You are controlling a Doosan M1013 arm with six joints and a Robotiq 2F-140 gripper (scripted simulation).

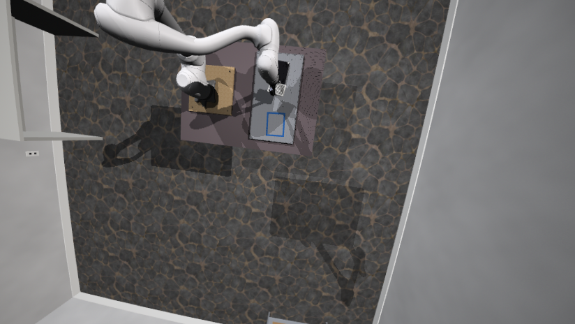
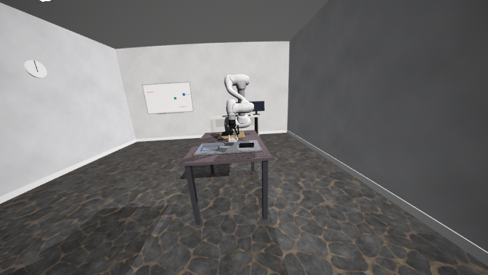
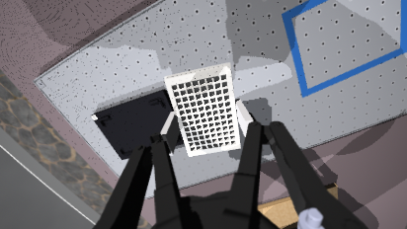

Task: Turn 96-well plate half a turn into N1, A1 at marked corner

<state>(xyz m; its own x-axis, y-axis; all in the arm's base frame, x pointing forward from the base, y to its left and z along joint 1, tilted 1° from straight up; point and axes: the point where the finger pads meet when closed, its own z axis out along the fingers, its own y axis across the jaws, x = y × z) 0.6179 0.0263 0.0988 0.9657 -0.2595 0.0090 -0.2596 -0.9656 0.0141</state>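
Right now the black plate nest N1 is 15 cm to the left of my hand and 9 cm below it. The rest, counted from my hand: small white corner mark: 21 cm to the left, 9 cm below, 7 cm ahead; then white 96-well plate: 2 cm below.
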